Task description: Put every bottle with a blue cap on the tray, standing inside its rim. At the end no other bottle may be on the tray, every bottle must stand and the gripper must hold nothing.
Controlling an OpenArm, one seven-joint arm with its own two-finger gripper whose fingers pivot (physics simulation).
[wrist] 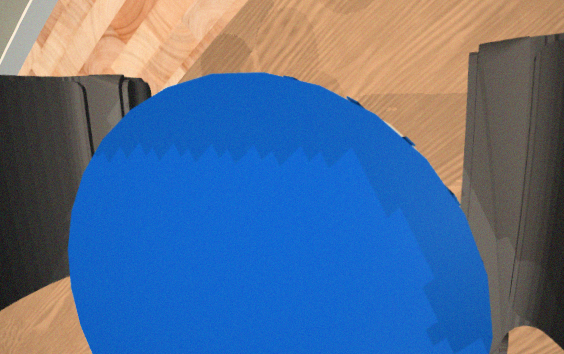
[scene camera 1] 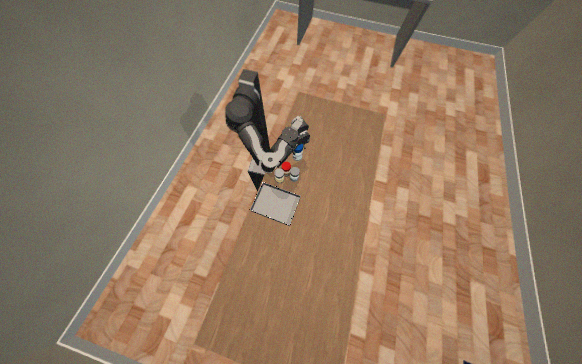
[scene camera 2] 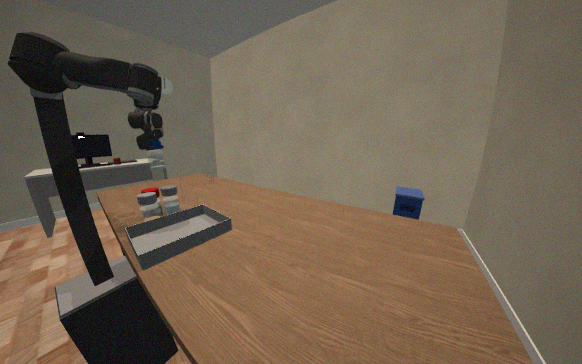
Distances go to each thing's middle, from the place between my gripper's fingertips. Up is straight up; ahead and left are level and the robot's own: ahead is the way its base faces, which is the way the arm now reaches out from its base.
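So you can picture it, the blue-capped bottle [wrist: 236, 205] is 10 mm to the right of my hand, 10 mm ahead of it and 30 mm below it. And there's the grey tray [scene camera 2: 154, 241], that one's 250 mm to the right of my hand, 60 mm behind it and 230 mm below it.
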